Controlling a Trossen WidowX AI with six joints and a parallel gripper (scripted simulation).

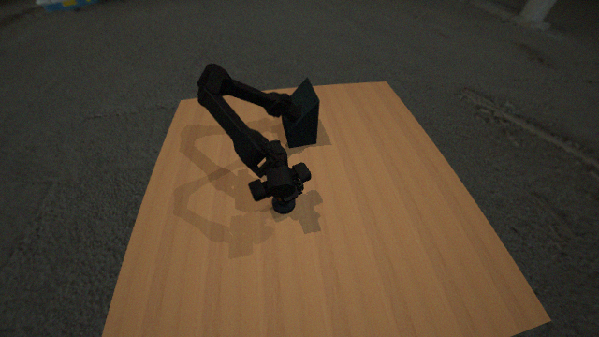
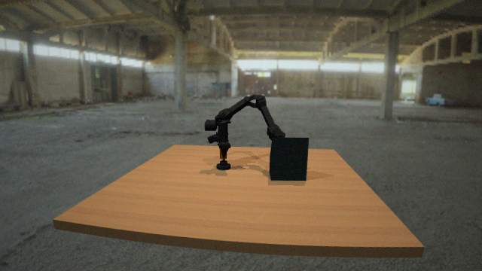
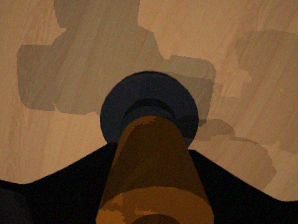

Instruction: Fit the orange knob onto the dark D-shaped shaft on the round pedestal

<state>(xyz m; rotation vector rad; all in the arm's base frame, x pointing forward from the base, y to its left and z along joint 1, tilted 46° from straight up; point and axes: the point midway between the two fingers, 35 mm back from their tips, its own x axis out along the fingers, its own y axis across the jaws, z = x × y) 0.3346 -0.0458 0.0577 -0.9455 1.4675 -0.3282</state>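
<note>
Right now the orange knob is 2 cm above my gripper tip. From my gripper tip the other things lie so: dark round pedestal 4 cm below.
</note>
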